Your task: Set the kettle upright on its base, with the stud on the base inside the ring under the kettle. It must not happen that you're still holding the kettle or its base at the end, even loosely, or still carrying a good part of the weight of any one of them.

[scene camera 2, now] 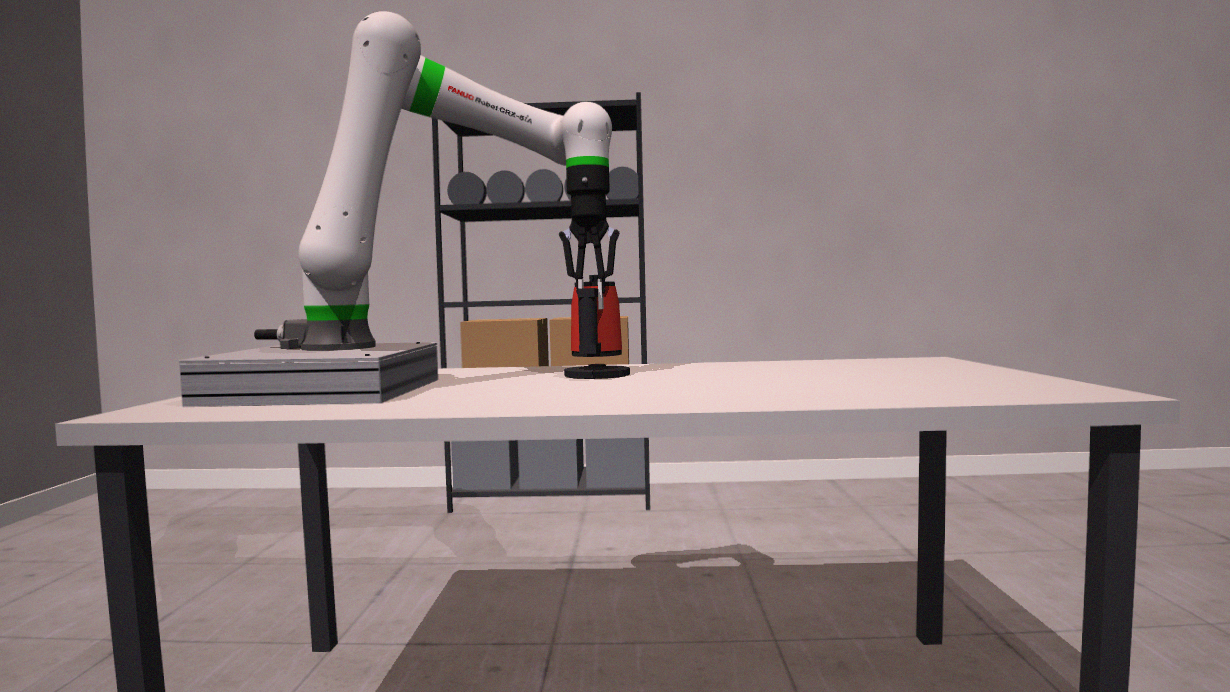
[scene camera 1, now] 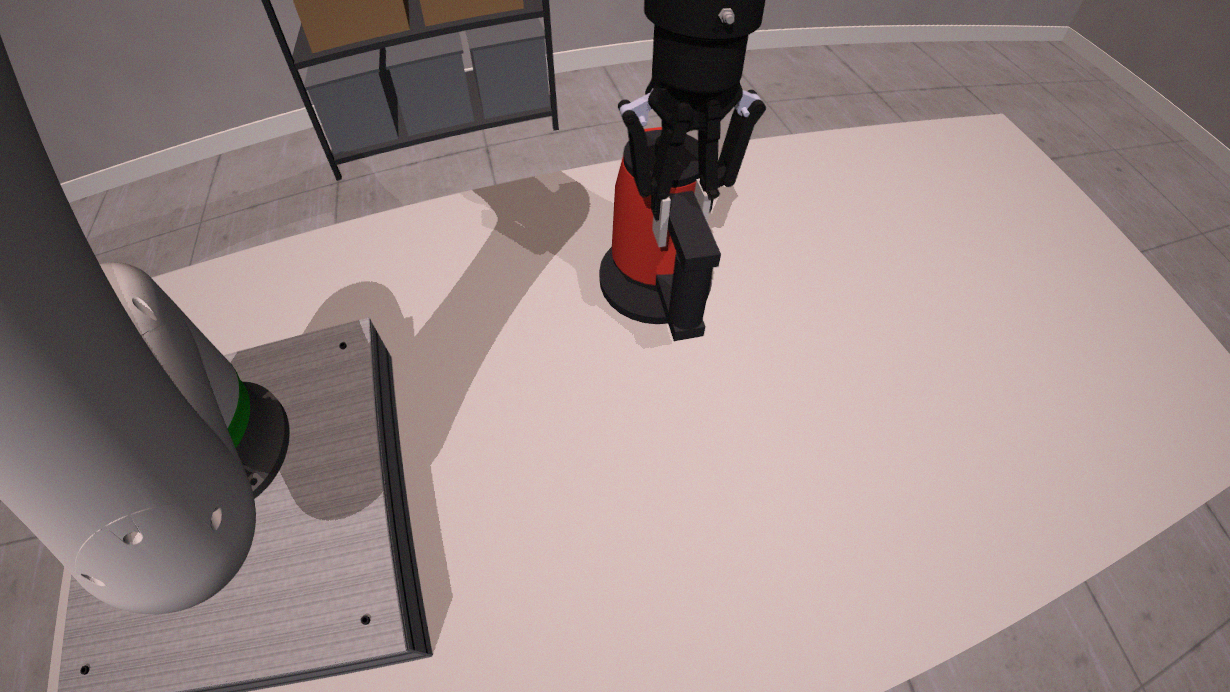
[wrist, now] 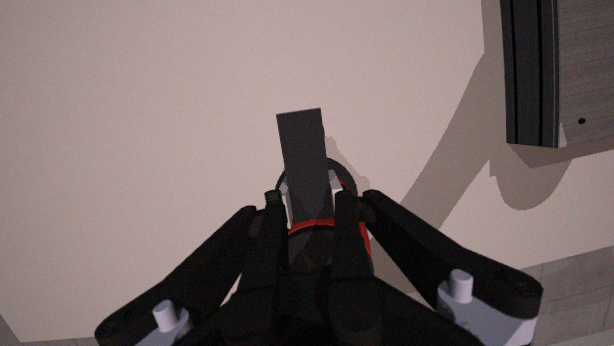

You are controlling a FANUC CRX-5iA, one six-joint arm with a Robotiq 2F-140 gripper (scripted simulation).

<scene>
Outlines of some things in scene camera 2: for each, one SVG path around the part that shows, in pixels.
My gripper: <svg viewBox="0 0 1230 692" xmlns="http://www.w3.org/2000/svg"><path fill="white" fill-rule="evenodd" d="M572 194L572 221L570 227L563 232L559 232L563 242L567 274L576 279L576 292L578 294L577 288L584 288L583 269L586 244L593 243L599 277L598 305L599 309L604 309L603 293L605 293L605 279L613 275L616 241L620 232L610 228L607 223L606 194L595 192ZM571 233L578 240L576 272L574 272L569 241ZM608 231L608 237L610 238L607 271L604 272L600 241Z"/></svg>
A round black base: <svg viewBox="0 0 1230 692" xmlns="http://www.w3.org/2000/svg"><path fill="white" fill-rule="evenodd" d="M564 369L565 377L576 379L605 379L630 375L630 367L606 364L589 364L588 366Z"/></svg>
</scene>
